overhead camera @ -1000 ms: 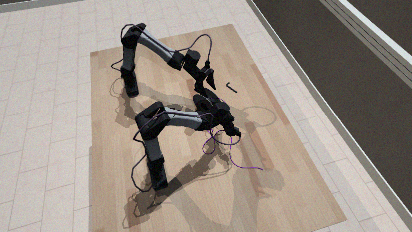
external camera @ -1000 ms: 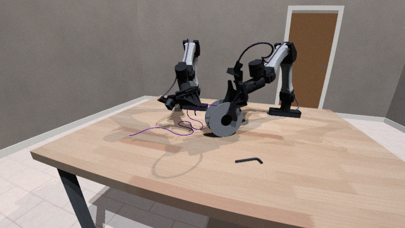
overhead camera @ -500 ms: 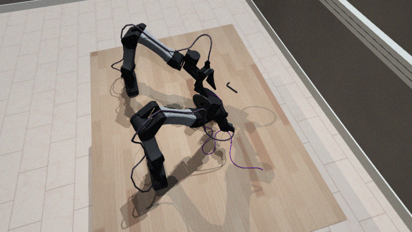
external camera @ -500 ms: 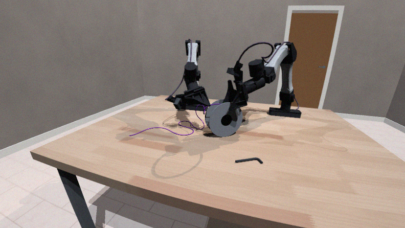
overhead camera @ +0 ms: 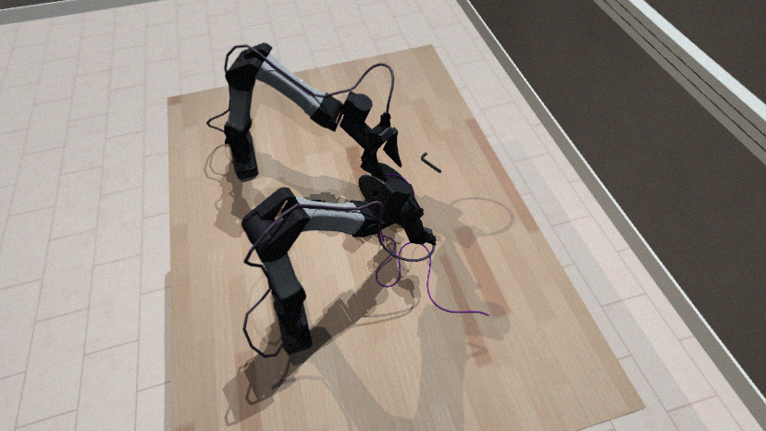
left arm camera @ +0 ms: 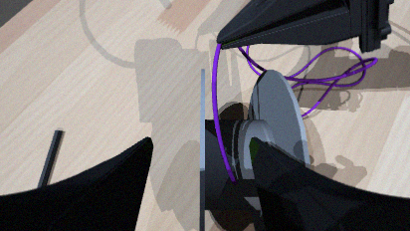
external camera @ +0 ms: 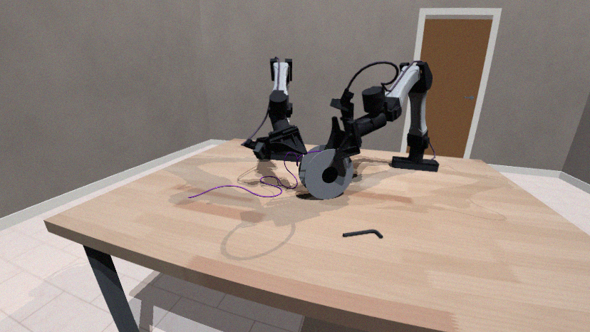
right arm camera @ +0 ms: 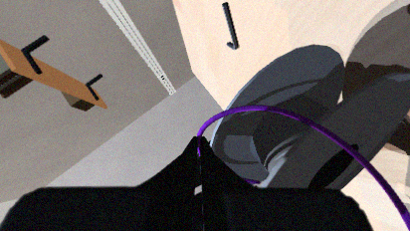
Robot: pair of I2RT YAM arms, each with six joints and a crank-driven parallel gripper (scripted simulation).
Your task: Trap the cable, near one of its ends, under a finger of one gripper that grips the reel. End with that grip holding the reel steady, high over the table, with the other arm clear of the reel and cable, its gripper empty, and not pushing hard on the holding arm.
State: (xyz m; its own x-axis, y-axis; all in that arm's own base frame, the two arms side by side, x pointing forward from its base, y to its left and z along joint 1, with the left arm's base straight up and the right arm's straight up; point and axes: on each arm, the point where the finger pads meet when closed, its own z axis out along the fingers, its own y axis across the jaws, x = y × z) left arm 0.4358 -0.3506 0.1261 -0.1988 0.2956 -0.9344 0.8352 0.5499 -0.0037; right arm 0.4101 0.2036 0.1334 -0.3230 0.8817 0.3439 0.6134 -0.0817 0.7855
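Note:
The grey reel lies 8 cm below my right hand, 7 cm to the left of it and 5 cm behind it. Also, from my right hand: black hex key (19 cm to the left, 16 cm below, 16 cm ahead).
The grey reel is 3 cm behind my left hand, 1 cm to the right of it and 7 cm below it. Round my left hand: black hex key: 18 cm ahead, 11 cm to the left, 15 cm below.

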